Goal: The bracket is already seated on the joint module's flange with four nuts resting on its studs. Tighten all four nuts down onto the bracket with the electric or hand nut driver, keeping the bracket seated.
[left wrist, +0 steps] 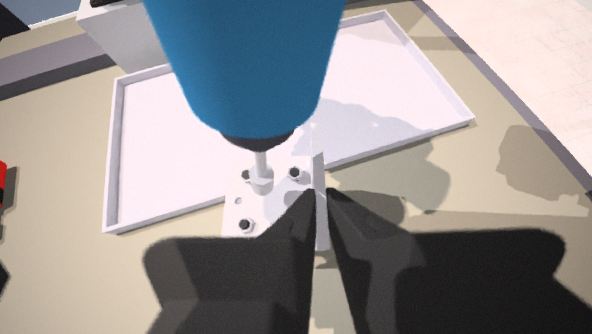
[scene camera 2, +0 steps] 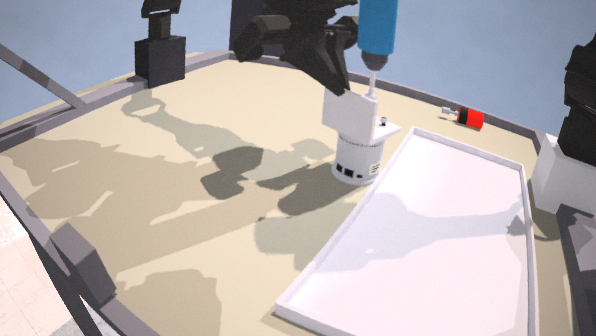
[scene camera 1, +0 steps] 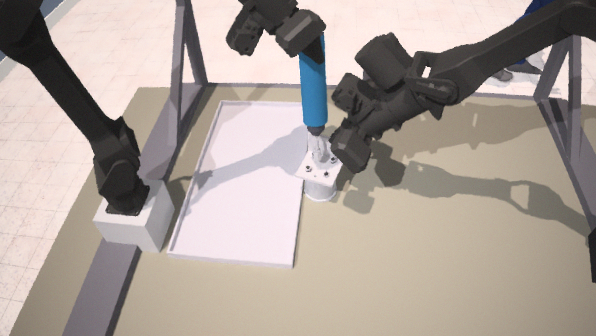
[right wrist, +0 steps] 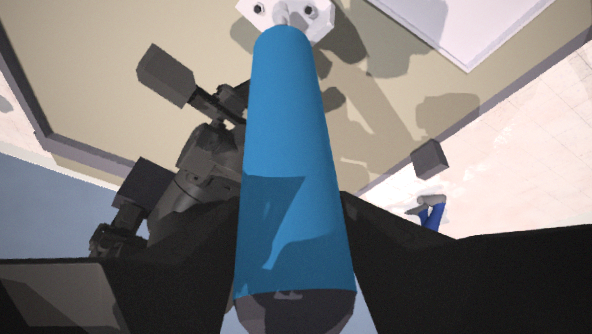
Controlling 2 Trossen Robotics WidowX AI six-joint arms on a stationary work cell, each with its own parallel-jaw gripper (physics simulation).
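Frame: origin at the left arm's base, x back, y down, z right, level; millimetres.
Seen in the pictures: left gripper, between the fingertips: (left wrist: pixel 319 196) (scene camera 2: pixel 344 94) (scene camera 1: pixel 330 140); right gripper, between the fingertips: (scene camera 1: pixel 316 57) (right wrist: pixel 289 203); left arm's base, origin of its link: (scene camera 2: pixel 159 38) (right wrist: pixel 134 208); right arm's base, origin of its link: (scene camera 2: pixel 577 153) (scene camera 1: pixel 128 200).
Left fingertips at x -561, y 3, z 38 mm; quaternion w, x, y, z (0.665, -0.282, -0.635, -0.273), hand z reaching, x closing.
Pixels of each thing's middle, then the offset from my left fingertips to it.
- white bracket, middle of its body: (left wrist: pixel 268 194) (right wrist: pixel 281 13) (scene camera 2: pixel 365 110) (scene camera 1: pixel 320 160) dz -32, dx -10, dy +23 mm
- joint module, middle of its body: (scene camera 2: pixel 360 145) (scene camera 1: pixel 320 177) dz -32, dx -10, dy +68 mm
- driver's socket, middle of its body: (left wrist: pixel 261 168) (right wrist: pixel 281 21) (scene camera 2: pixel 371 89) (scene camera 1: pixel 317 147) dz -30, dx -16, dy -6 mm
- blue electric nut driver, middle of its body: (right wrist: pixel 285 93) (scene camera 2: pixel 377 14) (scene camera 1: pixel 314 97) dz -14, dx -24, dy -101 mm
- white tray, middle of its body: (scene camera 2: pixel 456 214) (left wrist: pixel 276 97) (scene camera 1: pixel 249 170) dz -34, dx -158, dy +97 mm
- red hand driver, middle of its body: (scene camera 2: pixel 462 115) dz -382, dx -44, dy +88 mm
The white bracket (scene camera 1: pixel 317 169) (scene camera 2: pixel 350 115) (left wrist: pixel 232 212) (right wrist: pixel 322 22) sits on the joint module (scene camera 1: pixel 320 191) (scene camera 2: pixel 357 157). Three nuts show clearly: a near-left one (scene camera 1: pixel 308 169), a front one (scene camera 1: pixel 326 174) and a right one (scene camera 1: pixel 333 160). A fourth (left wrist: pixel 245 175) is partly hidden behind the driver's socket (left wrist: pixel 261 184). My left gripper (scene camera 2: pixel 342 91) (left wrist: pixel 319 196) is shut on the bracket's upright plate. My right gripper (scene camera 1: pixel 315 47) (right wrist: pixel 289 203) is shut on the blue electric nut driver (scene camera 1: pixel 314 90) (scene camera 2: pixel 378 25) (left wrist: pixel 250 65) (right wrist: pixel 287 125), socket down over the bracket. Socket contact is unclear.
A white tray (scene camera 1: pixel 230 225) (scene camera 2: pixel 450 290) (left wrist: pixel 385 75) lies beside the module. A red hand driver (scene camera 2: pixel 471 118) lies near the table's far edge, partly showing in the left wrist view (left wrist: pixel 2 182). Grey frame beams run along the table edges.
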